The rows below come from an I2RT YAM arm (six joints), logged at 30 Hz.
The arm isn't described. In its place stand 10 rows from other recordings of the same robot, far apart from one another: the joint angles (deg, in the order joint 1, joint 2, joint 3, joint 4, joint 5, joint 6), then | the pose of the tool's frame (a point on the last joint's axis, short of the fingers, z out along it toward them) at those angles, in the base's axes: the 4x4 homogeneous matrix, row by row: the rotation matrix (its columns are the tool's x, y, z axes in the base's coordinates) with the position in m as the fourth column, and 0 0 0 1 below.
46.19, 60.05, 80.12, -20.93, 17.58, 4.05 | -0.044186, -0.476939, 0.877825, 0.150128; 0.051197, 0.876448, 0.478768, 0.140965; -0.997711, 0.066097, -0.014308, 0.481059; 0, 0, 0, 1
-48.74, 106.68, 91.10, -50.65, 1.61, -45.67 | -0.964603, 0.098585, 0.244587, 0.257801; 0.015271, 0.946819, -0.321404, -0.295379; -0.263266, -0.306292, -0.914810, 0.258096; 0, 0, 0, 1
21.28, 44.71, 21.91, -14.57, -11.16, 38.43 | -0.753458, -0.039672, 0.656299, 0.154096; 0.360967, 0.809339, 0.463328, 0.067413; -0.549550, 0.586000, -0.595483, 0.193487; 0, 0, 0, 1
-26.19, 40.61, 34.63, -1.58, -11.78, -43.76 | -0.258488, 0.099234, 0.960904, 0.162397; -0.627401, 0.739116, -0.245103, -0.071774; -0.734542, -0.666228, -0.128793, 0.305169; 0, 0, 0, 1
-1.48, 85.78, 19.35, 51.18, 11.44, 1.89 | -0.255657, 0.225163, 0.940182, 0.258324; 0.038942, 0.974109, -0.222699, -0.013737; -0.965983, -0.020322, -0.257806, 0.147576; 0, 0, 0, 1
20.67, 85.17, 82.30, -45.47, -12.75, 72.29 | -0.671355, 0.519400, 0.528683, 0.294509; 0.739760, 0.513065, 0.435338, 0.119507; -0.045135, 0.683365, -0.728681, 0.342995; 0, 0, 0, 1
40.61, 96.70, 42.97, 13.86, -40.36, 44.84 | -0.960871, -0.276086, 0.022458, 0.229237; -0.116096, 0.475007, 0.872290, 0.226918; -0.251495, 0.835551, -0.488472, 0.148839; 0, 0, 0, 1
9.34, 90.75, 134.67, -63.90, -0.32, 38.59 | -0.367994, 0.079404, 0.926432, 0.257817; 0.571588, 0.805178, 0.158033, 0.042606; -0.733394, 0.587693, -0.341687, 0.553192; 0, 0, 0, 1
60.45, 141.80, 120.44, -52.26, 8.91, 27.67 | -0.808150, -0.522336, 0.272139, 0.255470; -0.495263, 0.852740, 0.165979, 0.439444; -0.318760, -0.000645, -0.947835, 0.138665; 0, 0, 0, 1
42.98, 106.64, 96.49, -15.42, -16.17, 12.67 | -0.492001, -0.748880, 0.443974, 0.318749; -0.170532, 0.582987, 0.794383, 0.310582; -0.853729, 0.315126, -0.414539, 0.335635; 0, 0, 0, 1
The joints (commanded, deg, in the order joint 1, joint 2, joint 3, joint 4, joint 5, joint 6), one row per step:
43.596, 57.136, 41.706, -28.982, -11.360, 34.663
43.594, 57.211, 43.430, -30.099, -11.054, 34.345
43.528, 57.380, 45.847, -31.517, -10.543, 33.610
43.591, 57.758, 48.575, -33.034, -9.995, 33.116
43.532, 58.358, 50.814, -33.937, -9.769, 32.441
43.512, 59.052, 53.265, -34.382, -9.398, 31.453
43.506, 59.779, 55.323, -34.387, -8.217, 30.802
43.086, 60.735, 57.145, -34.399, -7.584, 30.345
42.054, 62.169, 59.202, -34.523, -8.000, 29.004
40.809, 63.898, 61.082, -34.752, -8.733, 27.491
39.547, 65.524, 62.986, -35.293, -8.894, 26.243
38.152, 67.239, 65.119, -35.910, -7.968, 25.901
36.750, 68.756, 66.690, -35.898, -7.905, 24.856
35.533, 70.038, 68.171, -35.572, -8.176, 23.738
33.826, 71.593, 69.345, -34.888, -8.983, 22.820
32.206, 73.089, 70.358, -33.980, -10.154, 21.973
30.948, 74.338, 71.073, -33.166, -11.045, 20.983
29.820, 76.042, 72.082, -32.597, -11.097, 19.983
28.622, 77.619, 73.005, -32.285, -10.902, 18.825
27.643, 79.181, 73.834, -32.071, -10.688, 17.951
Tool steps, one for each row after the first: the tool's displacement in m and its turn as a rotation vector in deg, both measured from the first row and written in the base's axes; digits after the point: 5 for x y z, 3 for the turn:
0.00095, 0.00064, 0.00815, 0.093, -0.731, -0.004
0.00249, 0.00134, 0.01957, 0.126, -2.036, 0.056
0.00399, 0.00262, 0.03195, 0.232, -3.206, 0.045
0.00614, 0.00417, 0.04162, 0.356, -4.268, 0.260
0.00884, 0.00632, 0.05283, 0.671, -6.013, 0.590
0.01204, 0.00833, 0.06220, 0.711, -7.909, 0.090
0.01654, 0.00978, 0.06939, 0.751, -9.093, -0.543
0.02352, 0.01096, 0.07602, 0.639, -10.133, -0.416
0.03181, 0.01207, 0.08020, 0.203, -10.729, -0.124
0.04001, 0.01218, 0.08422, -0.546, -11.242, -0.436
0.04947, 0.01133, 0.08884, -1.475, -11.643, -2.276
0.05855, 0.01040, 0.09178, -2.093, -12.331, -3.041
0.06660, 0.00963, 0.09553, -2.274, -13.298, -3.366
0.07706, 0.00779, 0.09674, -2.262, -13.781, -3.896
0.08722, 0.00599, 0.09747, -1.932, -14.221, -4.127
0.09557, 0.00452, 0.09726, -1.881, -14.745, -4.103
0.10542, 0.00375, 0.09607, -2.547, -15.200, -4.531
0.11489, 0.00182, 0.09435, -3.571, -15.620, -5.084
0.12364, 0.00048, 0.09180, -4.534, -15.712, -5.593

